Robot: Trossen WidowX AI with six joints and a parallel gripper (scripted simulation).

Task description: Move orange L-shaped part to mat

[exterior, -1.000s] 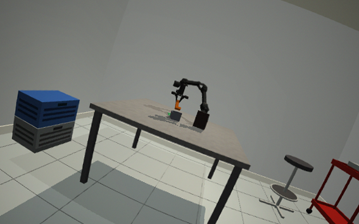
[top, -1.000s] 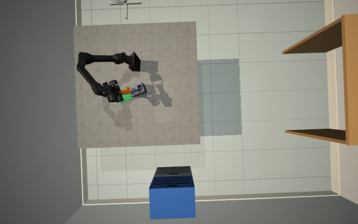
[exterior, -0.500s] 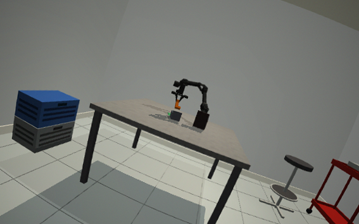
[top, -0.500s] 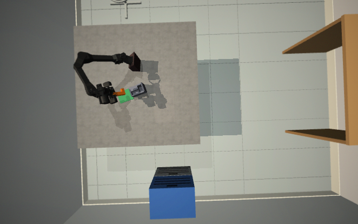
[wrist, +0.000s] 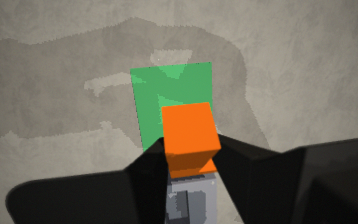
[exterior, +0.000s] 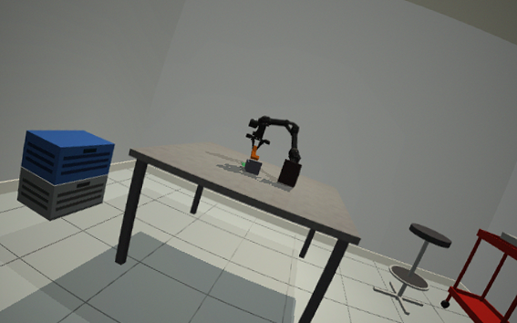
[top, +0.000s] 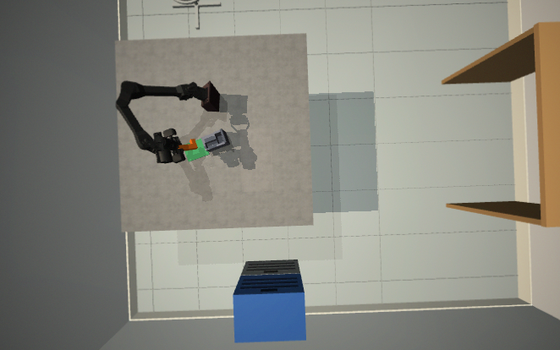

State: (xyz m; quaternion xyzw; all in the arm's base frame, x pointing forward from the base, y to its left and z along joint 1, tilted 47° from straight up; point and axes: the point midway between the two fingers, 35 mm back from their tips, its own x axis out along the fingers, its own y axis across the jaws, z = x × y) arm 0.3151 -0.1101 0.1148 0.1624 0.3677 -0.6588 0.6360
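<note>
Now: gripper tip 10 mm past the green mat, 20 mm to the right of it and 150 mm above it. From my gripper tip the other things lie so: orange L-shaped part 20 mm behind, 30 mm to the left, 30 mm below.
</note>
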